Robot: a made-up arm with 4 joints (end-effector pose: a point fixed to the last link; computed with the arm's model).
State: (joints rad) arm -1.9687 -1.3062 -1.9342 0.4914
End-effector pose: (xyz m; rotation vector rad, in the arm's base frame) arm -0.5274 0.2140 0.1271 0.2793 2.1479 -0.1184
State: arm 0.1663 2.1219 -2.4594 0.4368
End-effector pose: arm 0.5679 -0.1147 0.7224 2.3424 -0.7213 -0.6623
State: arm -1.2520 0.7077 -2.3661 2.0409
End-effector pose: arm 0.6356 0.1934 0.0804 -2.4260 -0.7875 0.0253
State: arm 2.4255 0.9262 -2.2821 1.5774
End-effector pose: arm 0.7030 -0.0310 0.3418 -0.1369 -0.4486 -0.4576
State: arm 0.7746 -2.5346 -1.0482 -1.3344
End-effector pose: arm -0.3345 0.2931 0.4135 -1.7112 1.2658 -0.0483
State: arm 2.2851 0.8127 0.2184 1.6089
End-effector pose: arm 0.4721 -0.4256 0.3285 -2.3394 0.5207 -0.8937
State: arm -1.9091 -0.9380 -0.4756 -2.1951
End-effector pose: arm -0.2585 0.0435 0.4285 1.1497 -0.7495 -1.0621
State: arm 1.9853 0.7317 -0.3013 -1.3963
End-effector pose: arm 0.3919 -0.1649 0.0764 -1.1847 -1.6340 1.7866
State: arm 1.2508 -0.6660 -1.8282 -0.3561
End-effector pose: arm -0.1555 -0.4032 0.2352 -1.8051 -0.8875 -1.6645
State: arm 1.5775 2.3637 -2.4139 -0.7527
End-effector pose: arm 0.3515 0.4968 0.4002 1.1503 -1.7314 -0.4969
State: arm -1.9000 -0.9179 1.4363 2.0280
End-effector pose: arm -0.5890 0.1188 0.1449 -0.3720 -0.0497 2.4513
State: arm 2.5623 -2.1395 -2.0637 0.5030
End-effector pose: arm -0.5537 0.3398 -0.0317 0.7068 0.9885 1.5157
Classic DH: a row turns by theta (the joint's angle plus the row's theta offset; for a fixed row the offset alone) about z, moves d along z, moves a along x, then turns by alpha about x. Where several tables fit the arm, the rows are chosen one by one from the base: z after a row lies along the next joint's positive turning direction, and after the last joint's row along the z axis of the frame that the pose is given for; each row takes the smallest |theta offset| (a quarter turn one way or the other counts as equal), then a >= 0, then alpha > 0; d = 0 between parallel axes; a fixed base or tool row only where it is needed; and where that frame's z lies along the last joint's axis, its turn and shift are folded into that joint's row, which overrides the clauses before.
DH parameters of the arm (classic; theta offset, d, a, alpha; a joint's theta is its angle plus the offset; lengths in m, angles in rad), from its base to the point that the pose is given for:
base (fixed): -1.5708 0.1938 0 1.5708
joint 1: 1.5708 -0.0518 0.1336 1.5708
joint 2: 1.5708 -0.0056 0.0029 1.5708
joint 3: 0 -0.5377 0.0194 1.5708
joint 4: 0 0.1896 -0.1427 -1.5708
tool (fixed): 3.1416 -0.0383 0 0

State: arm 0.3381 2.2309 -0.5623 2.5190
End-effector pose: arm 0.5393 0.3910 0.5519 0.0602 0.3426 0.3511
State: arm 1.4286 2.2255 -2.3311 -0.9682
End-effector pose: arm 0.3594 0.4266 0.4493 1.0770 -2.0363 -0.7874
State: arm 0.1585 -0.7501 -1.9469 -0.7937
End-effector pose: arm -0.1658 -0.2092 -0.0727 -1.4884 -0.1421 -1.4169
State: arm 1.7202 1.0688 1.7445 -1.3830
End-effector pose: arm 0.3115 -0.2341 0.2118 -0.2380 0.4902 2.6158
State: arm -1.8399 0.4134 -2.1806 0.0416
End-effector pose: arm 0.3615 0.4067 0.0957 1.4133 1.8613 -1.7320
